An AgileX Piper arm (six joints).
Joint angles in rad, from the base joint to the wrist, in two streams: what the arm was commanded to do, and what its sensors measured. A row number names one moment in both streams.
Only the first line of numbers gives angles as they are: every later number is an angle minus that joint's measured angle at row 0.
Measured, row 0:
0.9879 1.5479 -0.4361 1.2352 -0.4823 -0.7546
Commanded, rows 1 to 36:
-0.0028 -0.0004 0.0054 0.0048 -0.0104 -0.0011
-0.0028 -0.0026 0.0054 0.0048 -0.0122 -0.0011
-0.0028 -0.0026 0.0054 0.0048 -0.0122 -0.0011
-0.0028 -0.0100 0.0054 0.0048 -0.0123 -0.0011
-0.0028 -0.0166 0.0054 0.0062 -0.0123 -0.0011
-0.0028 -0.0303 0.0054 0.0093 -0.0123 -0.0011
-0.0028 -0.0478 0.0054 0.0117 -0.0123 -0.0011
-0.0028 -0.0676 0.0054 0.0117 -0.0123 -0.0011
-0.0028 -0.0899 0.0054 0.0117 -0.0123 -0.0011
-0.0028 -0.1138 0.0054 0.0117 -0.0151 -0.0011
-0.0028 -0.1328 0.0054 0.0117 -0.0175 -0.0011
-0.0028 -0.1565 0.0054 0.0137 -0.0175 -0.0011
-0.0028 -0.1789 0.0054 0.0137 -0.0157 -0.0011
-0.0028 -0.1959 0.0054 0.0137 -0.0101 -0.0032
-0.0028 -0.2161 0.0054 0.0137 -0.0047 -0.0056
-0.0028 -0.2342 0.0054 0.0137 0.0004 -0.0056
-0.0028 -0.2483 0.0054 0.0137 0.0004 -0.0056
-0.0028 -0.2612 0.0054 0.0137 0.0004 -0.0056
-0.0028 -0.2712 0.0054 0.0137 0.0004 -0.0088
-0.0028 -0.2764 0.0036 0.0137 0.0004 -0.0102
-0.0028 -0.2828 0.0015 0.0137 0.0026 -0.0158
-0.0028 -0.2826 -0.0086 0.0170 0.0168 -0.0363
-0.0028 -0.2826 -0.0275 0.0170 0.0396 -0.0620
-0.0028 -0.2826 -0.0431 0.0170 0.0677 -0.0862
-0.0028 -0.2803 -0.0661 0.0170 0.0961 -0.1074
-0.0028 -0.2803 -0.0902 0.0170 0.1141 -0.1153
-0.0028 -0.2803 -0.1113 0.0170 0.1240 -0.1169
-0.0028 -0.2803 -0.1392 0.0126 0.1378 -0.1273
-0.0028 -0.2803 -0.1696 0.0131 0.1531 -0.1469
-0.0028 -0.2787 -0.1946 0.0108 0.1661 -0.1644
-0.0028 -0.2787 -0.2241 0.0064 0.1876 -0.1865
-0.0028 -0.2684 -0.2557 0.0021 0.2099 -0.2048
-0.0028 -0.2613 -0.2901 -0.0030 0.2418 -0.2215
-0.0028 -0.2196 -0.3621 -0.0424 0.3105 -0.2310
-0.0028 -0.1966 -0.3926 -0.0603 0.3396 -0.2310
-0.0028 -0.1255 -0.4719 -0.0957 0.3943 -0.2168
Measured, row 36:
0.0000 -0.2413 -0.3191 -0.0095 0.2516 -0.2065
